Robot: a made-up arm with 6 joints. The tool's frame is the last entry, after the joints.
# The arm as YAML. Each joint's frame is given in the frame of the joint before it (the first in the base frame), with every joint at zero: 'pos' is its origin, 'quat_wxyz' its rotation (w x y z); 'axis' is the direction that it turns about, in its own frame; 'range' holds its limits. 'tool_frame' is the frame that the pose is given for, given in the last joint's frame.
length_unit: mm
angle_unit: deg
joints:
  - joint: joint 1
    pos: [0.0, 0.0, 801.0]
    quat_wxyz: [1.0, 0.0, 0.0, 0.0]
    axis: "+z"
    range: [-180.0, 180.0]
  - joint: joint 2
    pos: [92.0, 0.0, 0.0]
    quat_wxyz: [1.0, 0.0, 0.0, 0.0]
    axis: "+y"
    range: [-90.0, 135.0]
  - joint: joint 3
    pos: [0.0, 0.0, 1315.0]
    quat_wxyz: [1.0, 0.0, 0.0, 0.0]
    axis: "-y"
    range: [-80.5, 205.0]
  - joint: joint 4
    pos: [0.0, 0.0, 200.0]
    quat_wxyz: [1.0, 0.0, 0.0, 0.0]
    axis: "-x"
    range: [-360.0, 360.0]
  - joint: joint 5
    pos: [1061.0, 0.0, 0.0]
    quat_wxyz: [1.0, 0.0, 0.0, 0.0]
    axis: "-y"
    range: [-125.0, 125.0]
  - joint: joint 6
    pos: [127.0, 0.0, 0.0]
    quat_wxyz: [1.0, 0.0, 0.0, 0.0]
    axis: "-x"
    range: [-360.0, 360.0]
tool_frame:
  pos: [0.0, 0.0, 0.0]
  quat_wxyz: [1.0, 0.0, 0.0, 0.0]
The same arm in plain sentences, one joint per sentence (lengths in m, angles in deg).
The arm has six revolute joints in a row. What follows holds with every joint at zero, and every direction is one of the base frame's. The first joint is mounted 0.801 m along +z from the base frame's origin and rotates about +z, from -180 to 180 deg. The second joint is mounted 0.092 m along +x from the first joint and rotates about +y, from -90 to 135 deg. The third joint is mounted 1.315 m along +z from the second joint and rotates about -y, from -80.5 to 205 deg. The fourth joint is mounted 0.2 m along +z from the third joint and rotates about -x, from -360 to 360 deg. The fifth joint is mounted 1.061 m along +x from the fourth joint and rotates about -y, from -125 to 125 deg. The sixth joint is mounted 0.127 m along +x from the fifth joint and rotates about -x, from -360 to 360 deg. The tool frame, which is the frame that the pose is given for, is mounted at the same point as the sixth joint; its axes are parallel to the base frame's.
